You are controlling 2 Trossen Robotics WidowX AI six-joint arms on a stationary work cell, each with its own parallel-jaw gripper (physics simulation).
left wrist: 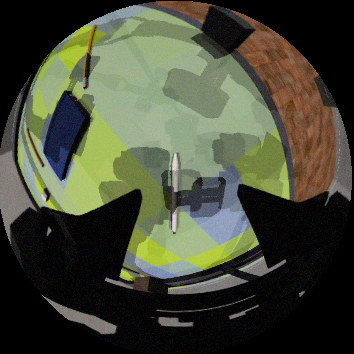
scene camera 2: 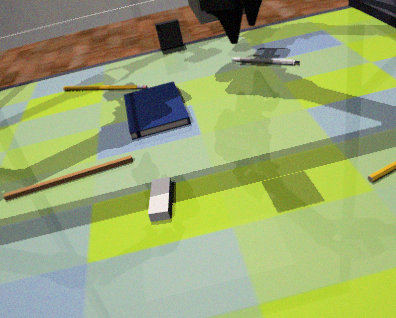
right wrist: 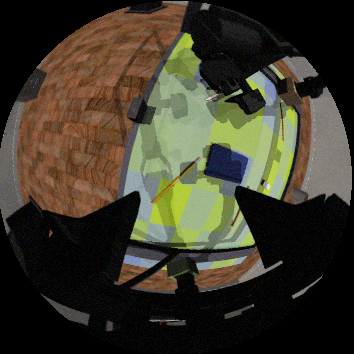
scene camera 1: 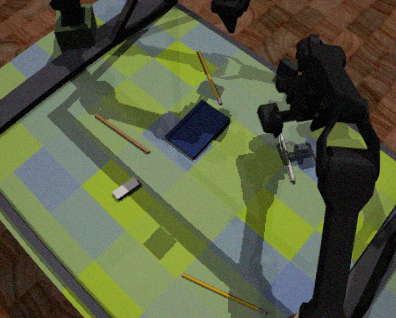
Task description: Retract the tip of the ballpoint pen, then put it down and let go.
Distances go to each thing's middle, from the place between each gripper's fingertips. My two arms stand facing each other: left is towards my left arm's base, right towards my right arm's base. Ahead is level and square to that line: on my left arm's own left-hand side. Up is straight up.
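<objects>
My right gripper is 21 cm above the brown pencil [scene camera 2: 128, 159], 32 cm short of it and 1 cm to the left of it. Eraser [scene camera 2: 161, 189], from my right hand: 21 cm below, 38 cm ahead, 13 cm to the left.
My left hand is 40 mm above the eraser, 100 mm to the left of it and 390 mm short of it. Brown pencil, from my left hand: 40 mm below, 240 mm to the right, 330 mm ahead.
</objects>
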